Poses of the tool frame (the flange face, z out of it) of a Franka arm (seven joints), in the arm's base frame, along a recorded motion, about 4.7 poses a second.
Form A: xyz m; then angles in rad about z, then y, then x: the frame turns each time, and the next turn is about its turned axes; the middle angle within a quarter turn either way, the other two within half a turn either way.
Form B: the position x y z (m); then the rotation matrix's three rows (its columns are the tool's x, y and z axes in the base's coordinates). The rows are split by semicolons. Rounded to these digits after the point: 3 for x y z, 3 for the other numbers.
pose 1, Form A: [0.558 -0.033 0.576 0.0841 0.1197 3.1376]
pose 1, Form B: 0.558 -0.033 0.576; 0.989 0.084 -0.119; 0.083 -0.996 -0.014; -0.119 0.004 -0.993
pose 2, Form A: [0.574 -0.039 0.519 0.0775 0.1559 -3.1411]
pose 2, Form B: 0.574 -0.039 0.519; 0.985 0.077 -0.155; 0.076 -0.997 -0.012; -0.155 0.000 -0.988
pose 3, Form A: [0.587 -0.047 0.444 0.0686 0.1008 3.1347]
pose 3, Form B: 0.587 -0.047 0.444; 0.993 0.069 -0.100; 0.068 -0.998 -0.014; -0.101 0.007 -0.995
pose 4, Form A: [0.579 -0.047 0.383 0.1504 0.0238 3.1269]
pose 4, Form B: 0.579 -0.047 0.383; 0.988 0.150 -0.021; 0.150 -0.989 -0.018; -0.024 0.015 -1.000
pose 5, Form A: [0.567 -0.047 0.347 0.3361 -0.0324 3.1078]
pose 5, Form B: 0.567 -0.047 0.347; 0.944 0.329 0.042; 0.330 -0.944 -0.021; 0.032 0.034 -0.999
